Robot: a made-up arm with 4 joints.
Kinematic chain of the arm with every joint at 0, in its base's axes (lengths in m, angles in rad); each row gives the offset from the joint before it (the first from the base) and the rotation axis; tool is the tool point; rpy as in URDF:
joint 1: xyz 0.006 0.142 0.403 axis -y
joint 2: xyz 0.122 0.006 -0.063 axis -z
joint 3: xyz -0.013 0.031 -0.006 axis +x
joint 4: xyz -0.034 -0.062 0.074 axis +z
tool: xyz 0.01 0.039 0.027 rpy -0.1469 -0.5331 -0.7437
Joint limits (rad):
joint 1: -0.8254..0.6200
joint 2: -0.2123..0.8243
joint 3: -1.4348..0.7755
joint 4: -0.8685..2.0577
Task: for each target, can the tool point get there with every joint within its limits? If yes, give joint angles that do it. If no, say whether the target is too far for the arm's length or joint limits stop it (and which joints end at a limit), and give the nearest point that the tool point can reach.
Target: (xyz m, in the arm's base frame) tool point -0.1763 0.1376 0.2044
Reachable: no: joint limits stop it (at a limit: joint 3, joint 4) | nearest point -0.0257 0.1386 0.3684 | short by 0.223 m
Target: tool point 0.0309 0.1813 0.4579
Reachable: yes | joints 0.3363 0.3356 -0.2814 1.6786
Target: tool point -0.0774 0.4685 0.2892
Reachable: no: too far | nearest point 0.0411 0.2871 0.3254 | short by 0.220 m
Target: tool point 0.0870 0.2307 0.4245
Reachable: yes | joints -0.0607 0.2145 -0.6339 0.5551
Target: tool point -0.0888 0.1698 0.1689
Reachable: no: joint limits stop it (at a limit: joint 2, joint 3, joint 4) | nearest point -0.0116 0.1496 0.3595 | short by 0.207 m
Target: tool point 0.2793 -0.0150 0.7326
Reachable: no: too far | nearest point 0.1099 0.0880 0.4708 | short by 0.328 m
